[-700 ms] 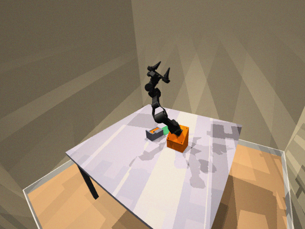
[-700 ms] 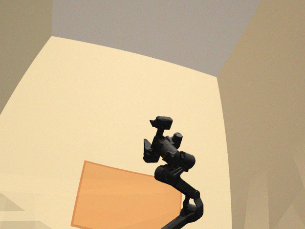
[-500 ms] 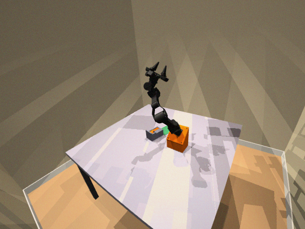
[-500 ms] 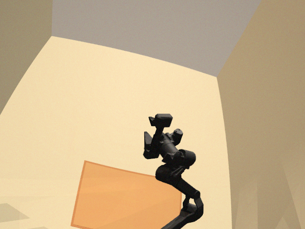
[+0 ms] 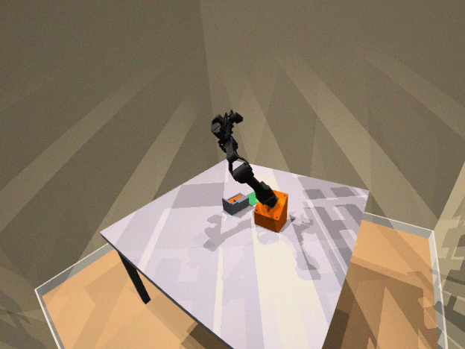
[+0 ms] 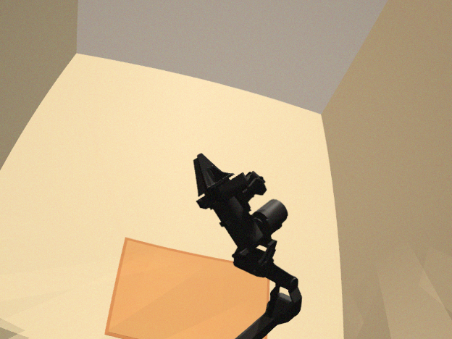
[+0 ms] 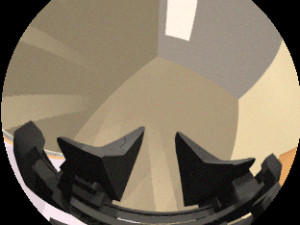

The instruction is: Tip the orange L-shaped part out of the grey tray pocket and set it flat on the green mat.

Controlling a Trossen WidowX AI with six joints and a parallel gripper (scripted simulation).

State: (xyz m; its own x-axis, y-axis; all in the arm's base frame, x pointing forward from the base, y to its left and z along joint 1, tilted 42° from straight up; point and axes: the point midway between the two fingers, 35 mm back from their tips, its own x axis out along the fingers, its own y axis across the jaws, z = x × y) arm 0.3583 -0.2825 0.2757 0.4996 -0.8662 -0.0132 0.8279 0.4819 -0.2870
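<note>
My gripper tip is 60 mm past the orange L-shaped part, 70 mm to the right of it and 560 mm above it. Round my gripper tip: green mat: 80 mm behind, 90 mm to the right, 620 mm below.
</note>
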